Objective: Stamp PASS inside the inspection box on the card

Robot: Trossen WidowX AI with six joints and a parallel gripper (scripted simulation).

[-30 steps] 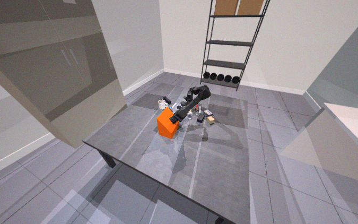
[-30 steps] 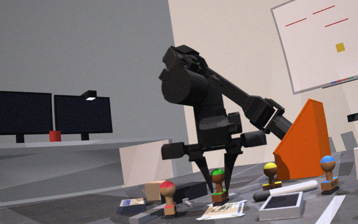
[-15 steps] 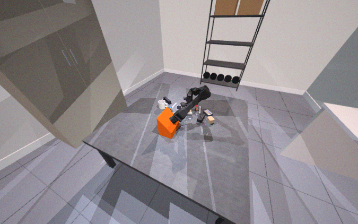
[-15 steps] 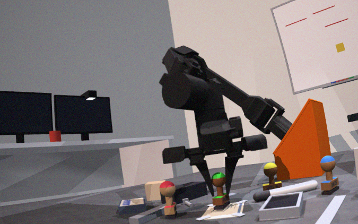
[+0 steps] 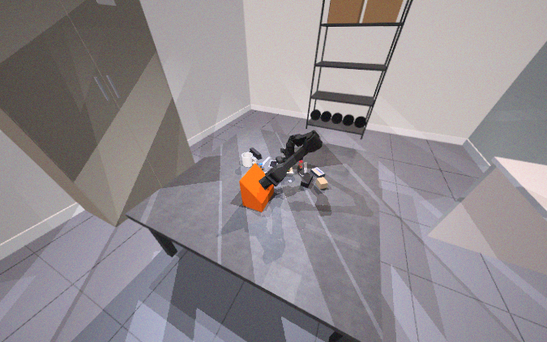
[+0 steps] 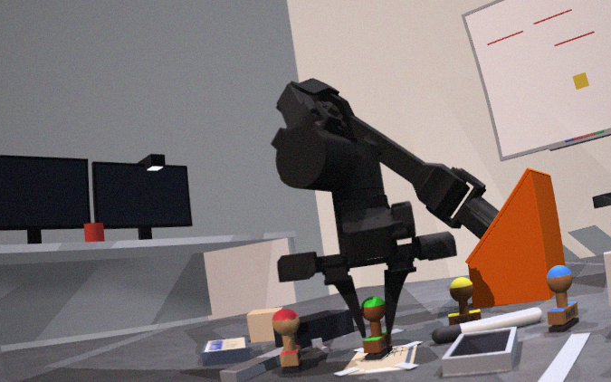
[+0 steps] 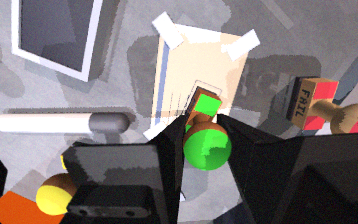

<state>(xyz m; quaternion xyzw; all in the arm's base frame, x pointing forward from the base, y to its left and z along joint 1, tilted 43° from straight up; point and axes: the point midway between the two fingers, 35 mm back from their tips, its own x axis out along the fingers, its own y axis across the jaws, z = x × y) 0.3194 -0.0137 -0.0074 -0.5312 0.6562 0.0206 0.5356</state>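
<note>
Right now the green-topped pass stamp is right at my gripper tip. The rest, counted from my gripper tip: white marker (90 mm behind, 70 mm to the left, 20 mm below); card (30 mm below, 10 mm to the left, 10 mm ahead); red-topped stamp (70 mm ahead, 60 mm to the right).
</note>
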